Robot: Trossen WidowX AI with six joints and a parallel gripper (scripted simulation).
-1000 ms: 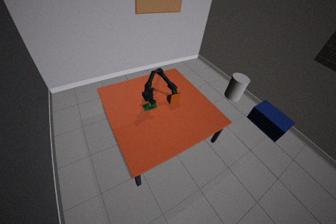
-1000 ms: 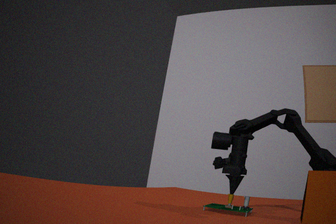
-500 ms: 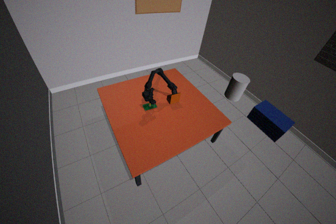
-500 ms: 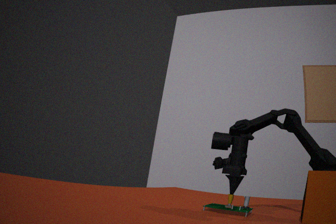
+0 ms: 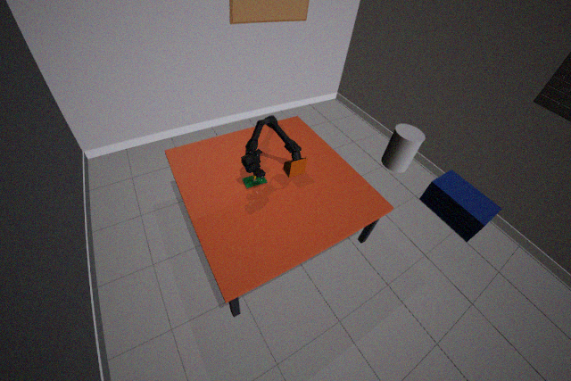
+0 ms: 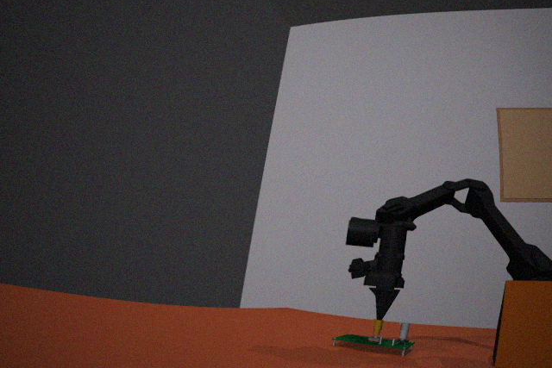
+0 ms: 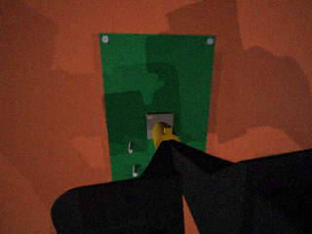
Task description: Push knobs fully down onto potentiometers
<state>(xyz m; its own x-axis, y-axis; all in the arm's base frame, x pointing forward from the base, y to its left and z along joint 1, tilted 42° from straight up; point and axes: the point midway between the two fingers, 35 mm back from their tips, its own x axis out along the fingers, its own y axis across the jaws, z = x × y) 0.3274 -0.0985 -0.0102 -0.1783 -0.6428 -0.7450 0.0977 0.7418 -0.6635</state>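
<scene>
My gripper tip is 1 cm above the yellow knob. Round my gripper tip: grey knob 6 cm behind, 1 cm to the left, 2 cm below.
</scene>
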